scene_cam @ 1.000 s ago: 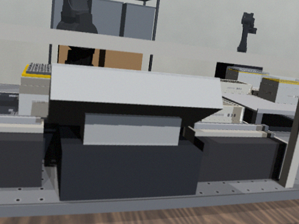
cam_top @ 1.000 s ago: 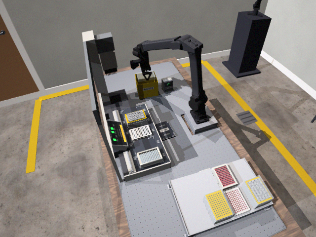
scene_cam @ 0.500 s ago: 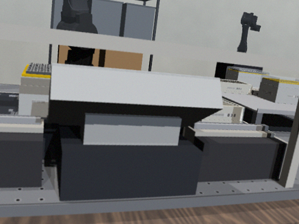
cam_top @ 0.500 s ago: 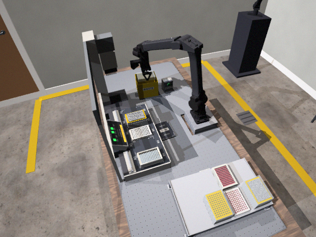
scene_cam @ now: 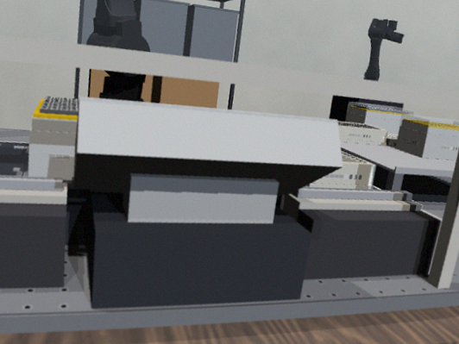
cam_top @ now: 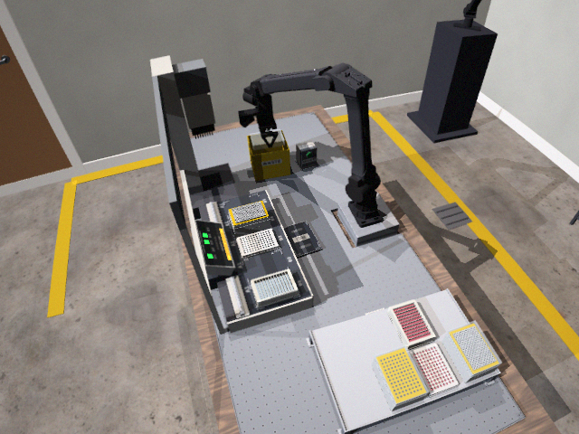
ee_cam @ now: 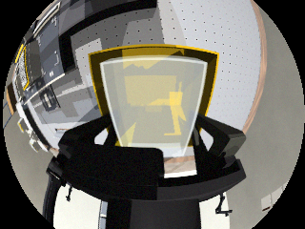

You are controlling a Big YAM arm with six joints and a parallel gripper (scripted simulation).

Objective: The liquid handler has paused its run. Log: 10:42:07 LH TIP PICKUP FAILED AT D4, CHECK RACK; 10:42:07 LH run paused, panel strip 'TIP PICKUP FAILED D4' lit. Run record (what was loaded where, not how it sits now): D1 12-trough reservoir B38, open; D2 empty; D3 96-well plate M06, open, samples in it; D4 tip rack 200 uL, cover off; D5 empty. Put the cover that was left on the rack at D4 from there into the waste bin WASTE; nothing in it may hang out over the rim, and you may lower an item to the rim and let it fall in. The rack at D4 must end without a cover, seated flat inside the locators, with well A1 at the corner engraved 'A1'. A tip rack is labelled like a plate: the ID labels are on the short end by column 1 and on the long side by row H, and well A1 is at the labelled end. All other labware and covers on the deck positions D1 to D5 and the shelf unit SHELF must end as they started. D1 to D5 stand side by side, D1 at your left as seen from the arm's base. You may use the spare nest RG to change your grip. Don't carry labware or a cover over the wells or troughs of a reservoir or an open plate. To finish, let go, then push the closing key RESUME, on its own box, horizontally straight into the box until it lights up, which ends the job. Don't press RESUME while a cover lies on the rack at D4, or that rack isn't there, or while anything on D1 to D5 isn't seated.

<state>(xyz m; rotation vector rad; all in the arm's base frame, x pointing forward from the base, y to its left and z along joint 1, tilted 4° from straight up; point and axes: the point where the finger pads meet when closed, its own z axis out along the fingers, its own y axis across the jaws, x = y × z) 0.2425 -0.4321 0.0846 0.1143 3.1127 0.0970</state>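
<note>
Now: the clear cover 10 mm above my hand. Round my hand: pipetting head: 250 mm ahead, 240 mm above, 50 mm to the left; then yellow waste bin: 110 mm below; then resume box: 150 mm behind, 80 mm below, 50 mm to the left.
</note>
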